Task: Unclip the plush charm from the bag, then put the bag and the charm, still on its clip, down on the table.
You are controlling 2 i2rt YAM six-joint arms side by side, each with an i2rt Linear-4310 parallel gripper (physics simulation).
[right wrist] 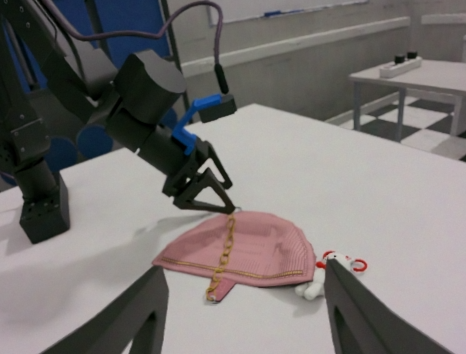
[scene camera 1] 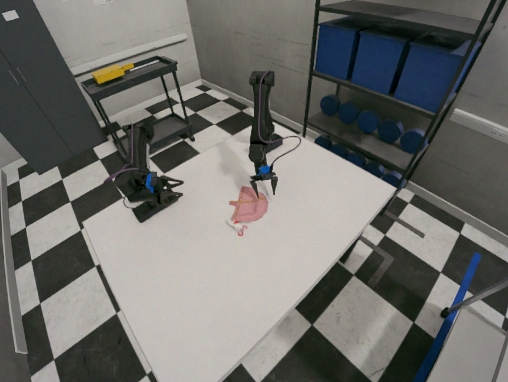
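Observation:
The pink half-round bag point(scene camera 1: 249, 212) point(right wrist: 270, 243) lies flat on the table, its gold chain point(right wrist: 224, 258) across it. The white plush charm point(scene camera 1: 233, 225) point(right wrist: 311, 289), with its red clip point(scene camera 1: 242, 232) point(right wrist: 360, 265), lies on the table close beside the bag's edge; whether they touch is unclear. My left gripper point(scene camera 1: 265, 194) point(right wrist: 231, 198) is open, low at the bag's far edge, one fingertip at the chain's end. My right gripper point(scene camera 1: 181, 189) point(right wrist: 243, 275) is open and empty, low over the table and apart from bag and charm; its finger partly covers the charm in the right wrist view.
The white table point(scene camera 1: 200, 280) point(right wrist: 320, 170) bears both arms. Behind it stand a dark cart point(scene camera 1: 172, 65) with a yellow item, and a shelf rack point(scene camera 1: 312, 75) with blue bins. Another table point(right wrist: 435, 72) stands at the back right in the right wrist view.

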